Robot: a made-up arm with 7 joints. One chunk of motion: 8 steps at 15 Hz.
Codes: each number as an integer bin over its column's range. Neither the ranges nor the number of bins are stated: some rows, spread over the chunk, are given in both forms.
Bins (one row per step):
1: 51 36 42 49 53 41 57
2: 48 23 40 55 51 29 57
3: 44 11 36 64 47 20 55
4: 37 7 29 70 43 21 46
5: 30 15 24 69 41 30 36
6: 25 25 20 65 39 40 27
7: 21 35 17 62 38 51 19
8: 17 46 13 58 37 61 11
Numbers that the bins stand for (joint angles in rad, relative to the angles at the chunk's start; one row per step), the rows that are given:
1: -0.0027 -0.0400 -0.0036 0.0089 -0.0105 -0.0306 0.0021
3: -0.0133 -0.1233 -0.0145 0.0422 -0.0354 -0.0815 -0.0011
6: -0.0421 -0.0767 -0.0436 0.0444 -0.0685 -0.0330 -0.0464
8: -0.0542 -0.0067 -0.0564 0.0289 -0.0768 0.0179 -0.0722
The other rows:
2: -0.0073 -0.0833 -0.0073 0.0222 -0.0188 -0.0597 0.0021
4: -0.0239 -0.1367 -0.0273 0.0556 -0.0519 -0.0791 -0.0157
5: -0.0345 -0.1100 -0.0364 0.0533 -0.0602 -0.0573 -0.0318
7: -0.0482 -0.0433 -0.0491 0.0378 -0.0726 -0.0064 -0.0593

